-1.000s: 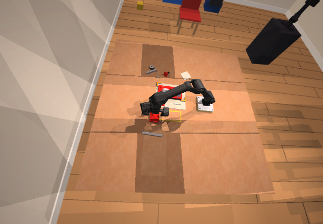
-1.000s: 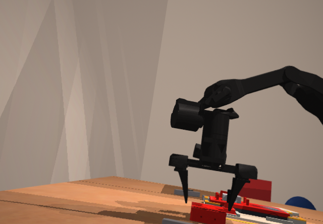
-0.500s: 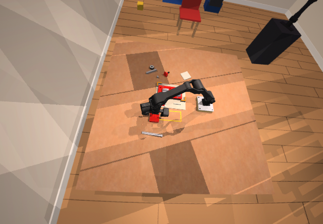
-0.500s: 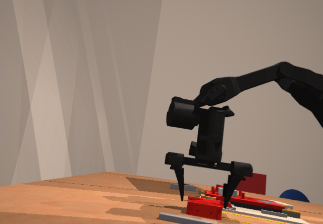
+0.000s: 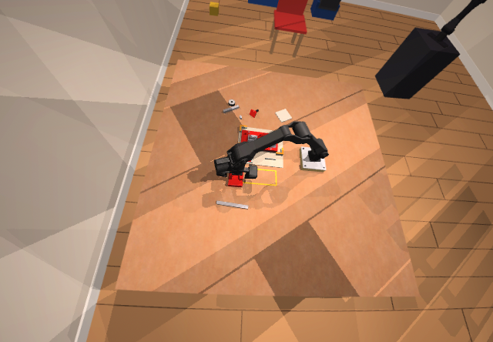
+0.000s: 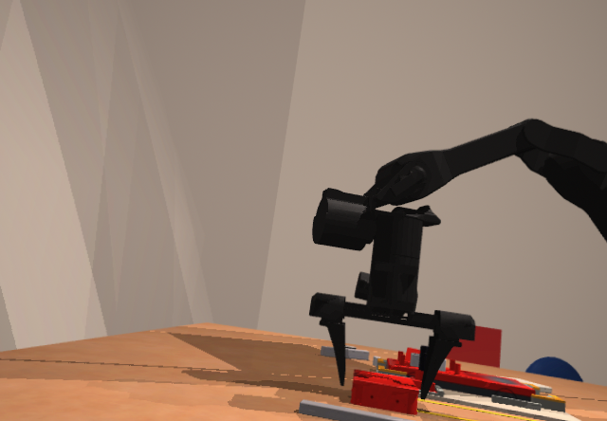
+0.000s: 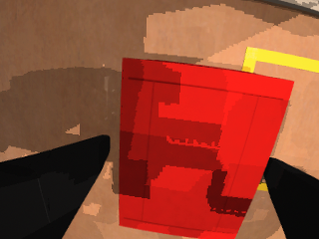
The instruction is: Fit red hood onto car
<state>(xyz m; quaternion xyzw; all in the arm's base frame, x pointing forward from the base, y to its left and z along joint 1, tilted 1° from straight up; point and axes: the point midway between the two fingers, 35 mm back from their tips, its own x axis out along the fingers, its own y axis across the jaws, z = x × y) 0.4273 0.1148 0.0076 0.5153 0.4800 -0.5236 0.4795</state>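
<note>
My gripper tip is 1 cm below the red hood. Also, from my gripper tip: grey bar: 2 cm ahead, 14 cm to the left, 1 cm below; white tile: 30 cm behind, 40 cm to the right, 1 cm below.
</note>
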